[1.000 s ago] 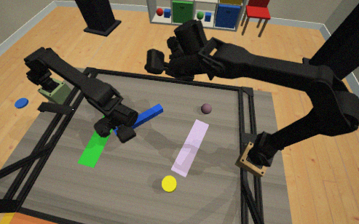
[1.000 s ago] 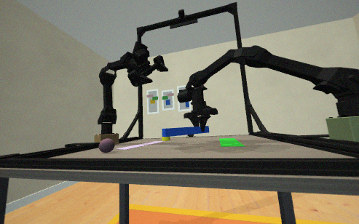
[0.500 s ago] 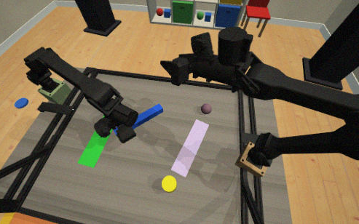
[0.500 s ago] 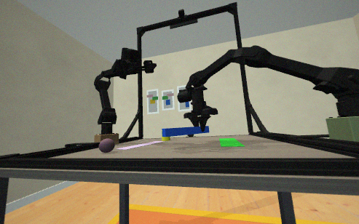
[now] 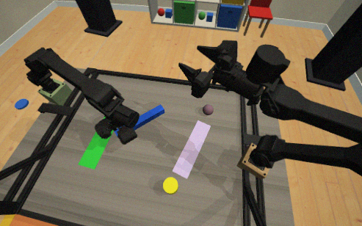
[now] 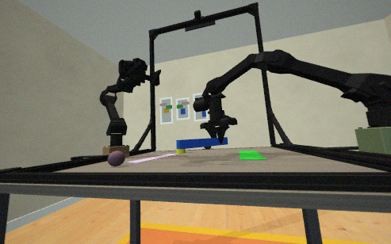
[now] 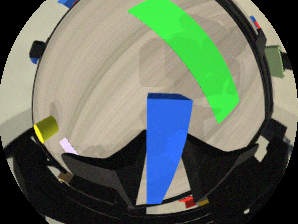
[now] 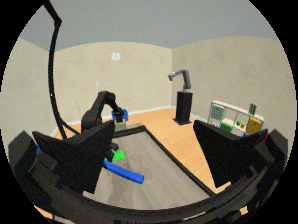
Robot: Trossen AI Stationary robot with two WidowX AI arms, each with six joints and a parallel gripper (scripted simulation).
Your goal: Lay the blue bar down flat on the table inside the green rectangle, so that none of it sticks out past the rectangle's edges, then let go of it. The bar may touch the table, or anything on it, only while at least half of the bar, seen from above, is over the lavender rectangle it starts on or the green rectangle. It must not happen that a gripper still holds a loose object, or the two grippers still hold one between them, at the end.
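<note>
Now: the blue bar 6 cm ahead of my left hand, 4 cm to the right of it and 3 cm below it. From my left hand the other things lie so: green rectangle 12 cm to the left, 9 cm below, 5 cm behind; then lavender rectangle 30 cm to the right, 9 cm below, 5 cm ahead.
</note>
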